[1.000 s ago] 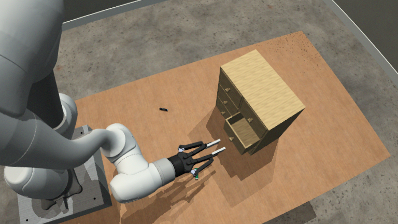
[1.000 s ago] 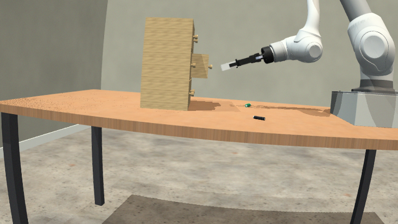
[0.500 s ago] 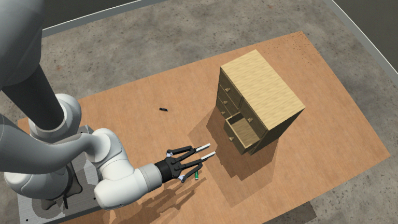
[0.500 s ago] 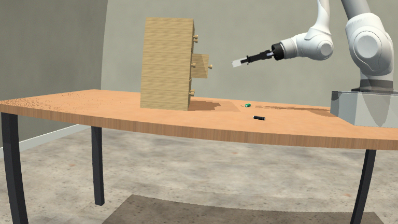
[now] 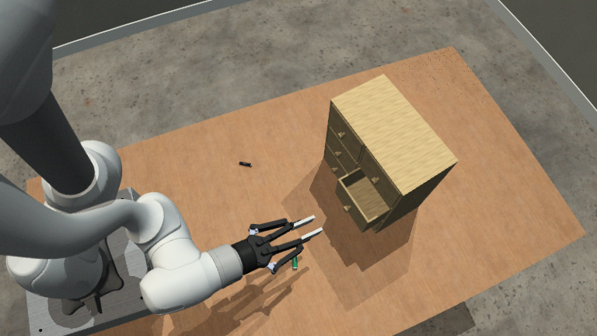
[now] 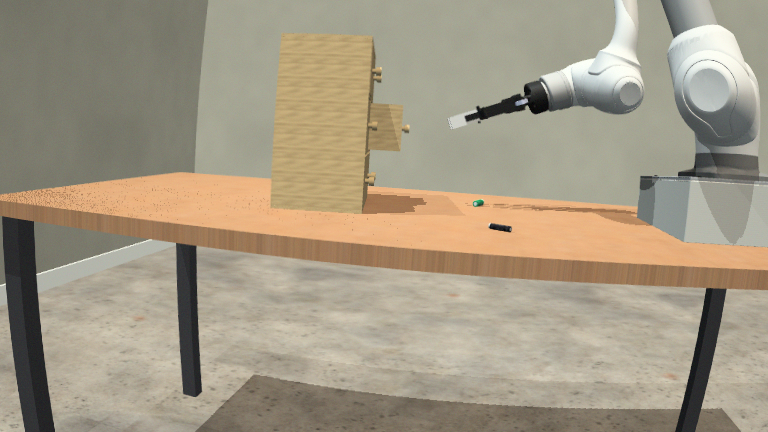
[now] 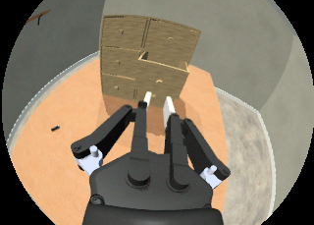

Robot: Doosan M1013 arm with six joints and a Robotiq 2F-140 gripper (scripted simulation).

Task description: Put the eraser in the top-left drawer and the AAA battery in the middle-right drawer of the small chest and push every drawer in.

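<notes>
My gripper is now 3 cm past the black cylinder, 34 cm to the right of it and 19 cm above it. From my hand the other things lie so: eraser (30 cm ahead, 12 cm to the left, 4 cm above); then green AAA battery (5 cm behind, 2 cm to the right, 19 cm below).
</notes>
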